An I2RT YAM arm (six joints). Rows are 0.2 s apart.
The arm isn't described. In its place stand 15 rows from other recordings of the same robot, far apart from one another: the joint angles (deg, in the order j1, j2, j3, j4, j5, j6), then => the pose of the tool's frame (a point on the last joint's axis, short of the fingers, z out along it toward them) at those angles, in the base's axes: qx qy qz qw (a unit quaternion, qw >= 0); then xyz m.
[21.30 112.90 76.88 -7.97 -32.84 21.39] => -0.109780 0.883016 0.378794 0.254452 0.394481 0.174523 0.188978
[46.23 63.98 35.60 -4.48 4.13 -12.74] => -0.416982 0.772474 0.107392 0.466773 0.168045 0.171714 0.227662
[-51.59 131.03 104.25 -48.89 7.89 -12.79] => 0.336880 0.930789 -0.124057 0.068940 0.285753 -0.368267 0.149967
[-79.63 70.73 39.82 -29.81 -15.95 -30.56] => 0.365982 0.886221 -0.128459 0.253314 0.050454 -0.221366 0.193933
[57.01 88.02 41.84 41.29 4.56 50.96] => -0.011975 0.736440 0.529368 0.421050 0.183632 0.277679 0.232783
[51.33 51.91 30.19 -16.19 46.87 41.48] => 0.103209 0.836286 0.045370 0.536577 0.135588 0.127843 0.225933
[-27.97 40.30 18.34 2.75 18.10 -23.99] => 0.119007 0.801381 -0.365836 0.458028 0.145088 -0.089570 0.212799
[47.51 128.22 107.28 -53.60 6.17 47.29] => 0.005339 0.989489 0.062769 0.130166 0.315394 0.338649 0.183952
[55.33 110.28 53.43 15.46 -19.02 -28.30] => -0.649966 0.624569 0.241274 0.359507 0.204618 0.316233 0.117642
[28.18 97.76 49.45 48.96 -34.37 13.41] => -0.294696 0.639118 0.435389 0.561354 0.313812 0.190924 0.233208
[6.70 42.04 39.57 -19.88 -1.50 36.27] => 0.204936 0.805027 0.213981 0.513951 0.171357 0.021068 0.298003
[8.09 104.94 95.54 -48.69 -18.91 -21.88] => -0.288848 0.904488 0.124251 0.288148 0.390918 0.067220 0.296351
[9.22 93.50 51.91 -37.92 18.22 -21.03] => -0.242583 0.952968 -0.166117 0.073562 0.276994 0.033686 0.153241
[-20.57 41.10 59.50 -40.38 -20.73 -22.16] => -0.111939 0.813938 -0.061554 0.566732 0.129968 -0.035315 0.381156
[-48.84 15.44 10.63 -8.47 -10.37 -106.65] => -0.426562 0.656524 -0.588935 0.200440 0.084329 -0.086728 0.197989
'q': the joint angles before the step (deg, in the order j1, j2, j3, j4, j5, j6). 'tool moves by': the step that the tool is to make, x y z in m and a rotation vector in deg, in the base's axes. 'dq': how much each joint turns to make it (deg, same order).
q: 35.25, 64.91, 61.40, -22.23, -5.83, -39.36
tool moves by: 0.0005, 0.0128, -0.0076, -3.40, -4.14, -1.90
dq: 3.13, 1.24, -1.50, 3.91, 6.76, -2.57
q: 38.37, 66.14, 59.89, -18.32, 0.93, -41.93
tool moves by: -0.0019, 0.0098, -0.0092, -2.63, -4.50, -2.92
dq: 2.86, 0.49, -2.63, 5.07, 7.26, -2.19
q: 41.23, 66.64, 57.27, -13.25, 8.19, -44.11
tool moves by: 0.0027, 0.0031, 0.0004, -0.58, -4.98, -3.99
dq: 0.87, 0.40, -1.22, 5.31, 5.87, -1.81
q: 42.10, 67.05, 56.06, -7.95, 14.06, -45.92
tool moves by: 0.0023, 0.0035, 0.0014, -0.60, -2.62, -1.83
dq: 0.59, 0.75, -0.05, 2.70, 2.98, -1.41
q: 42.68, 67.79, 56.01, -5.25, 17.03, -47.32
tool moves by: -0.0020, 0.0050, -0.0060, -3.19, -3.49, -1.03
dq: 1.49, 0.33, -1.89, 3.87, 3.74, -4.04
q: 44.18, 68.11, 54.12, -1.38, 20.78, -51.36
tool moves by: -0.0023, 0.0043, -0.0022, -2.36, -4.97, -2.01
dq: 1.51, 0.18, -1.95, 5.78, 4.64, -4.58
